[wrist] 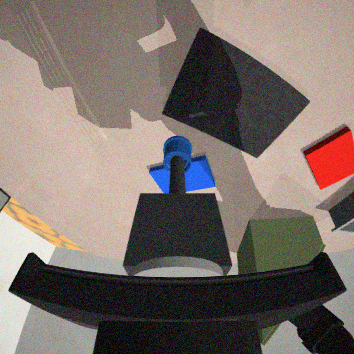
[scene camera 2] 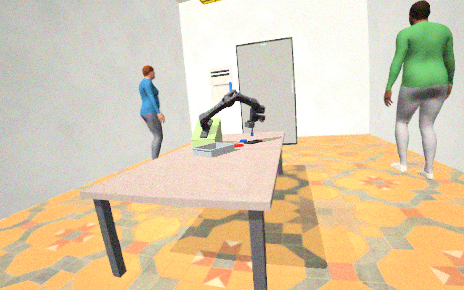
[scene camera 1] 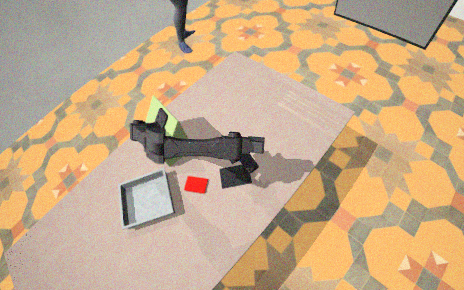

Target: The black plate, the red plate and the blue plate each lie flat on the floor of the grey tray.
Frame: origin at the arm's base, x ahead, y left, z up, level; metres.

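Seen in the pictures: hand at its tool point: point(wrist: 176, 148) point(scene camera 2: 251, 135); arm's base at its link origin: point(scene camera 2: 206, 128).
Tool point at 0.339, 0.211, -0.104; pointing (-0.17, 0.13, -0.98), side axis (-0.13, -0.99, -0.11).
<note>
Pixels of each thing's top centre, then the offset from my tool point to it, as dx, dy, dz.
- black plate at its top centre: point(wrist: 236, 104) point(scene camera 1: 235, 175) point(scene camera 2: 252, 141) +0.027, -0.064, -0.041
- red plate at its top centre: point(wrist: 334, 163) point(scene camera 1: 195, 184) point(scene camera 2: 236, 145) -0.061, -0.229, -0.041
- grey tray at its top centre: point(scene camera 1: 143, 197) point(scene camera 2: 213, 145) -0.153, -0.454, -0.001
- blue plate at its top centre: point(wrist: 182, 179) point(scene camera 2: 243, 140) -0.090, +0.008, -0.041
The black plate point(scene camera 1: 235, 176) point(scene camera 2: 254, 141) point(wrist: 246, 102) lies flat on the table. The red plate point(scene camera 1: 196, 184) point(scene camera 2: 239, 145) point(wrist: 330, 161) lies to its left, between it and the grey tray point(scene camera 1: 126, 202) point(scene camera 2: 208, 152). The tray holds nothing. The blue plate point(scene camera 2: 243, 140) point(wrist: 198, 177) lies flat on the table beside the black plate; the arm hides it in scene camera 1. My suction cup point(scene camera 2: 252, 133) point(wrist: 178, 147) hangs a little above the table, over the far edge of the blue plate, and carries nothing.
A green wedge block point(scene camera 1: 156, 115) point(scene camera 2: 213, 132) point(wrist: 281, 242) holds the arm's base behind the tray. A person point(scene camera 2: 150, 109) point(scene camera 1: 182, 26) stands on the floor beyond the table's far left. The table's right edge point(scene camera 1: 317, 167) is near the black plate.
</note>
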